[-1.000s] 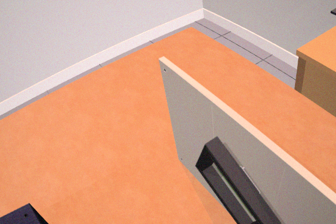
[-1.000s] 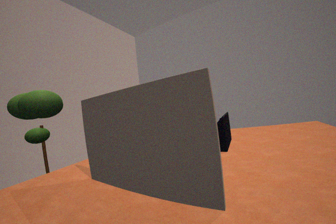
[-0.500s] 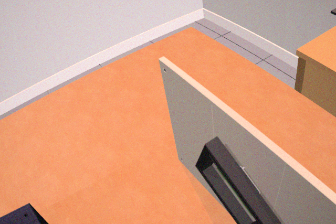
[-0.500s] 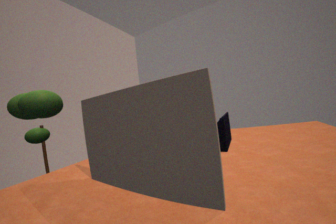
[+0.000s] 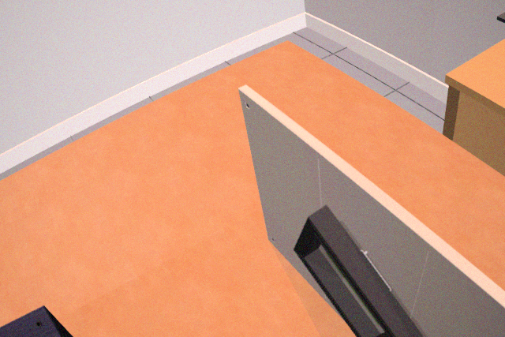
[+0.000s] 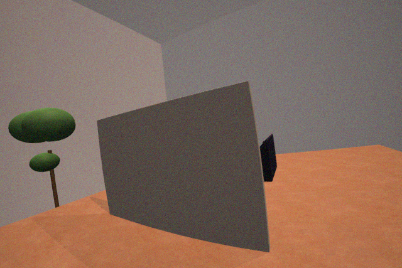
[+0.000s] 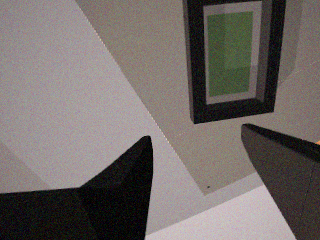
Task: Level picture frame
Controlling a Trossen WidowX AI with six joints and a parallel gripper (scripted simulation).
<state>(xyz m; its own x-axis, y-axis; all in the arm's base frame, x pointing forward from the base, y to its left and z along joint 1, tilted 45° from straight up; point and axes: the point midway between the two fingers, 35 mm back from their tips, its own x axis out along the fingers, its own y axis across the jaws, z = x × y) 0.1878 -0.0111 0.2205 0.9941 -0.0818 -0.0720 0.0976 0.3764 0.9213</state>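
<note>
Right now the picture frame is 190 mm ahead of my gripper tip, 90 mm below it and 20 mm to the left of it. Round my gripper tip: wall panel: 200 mm ahead, 90 mm below, 20 mm to the left.
</note>
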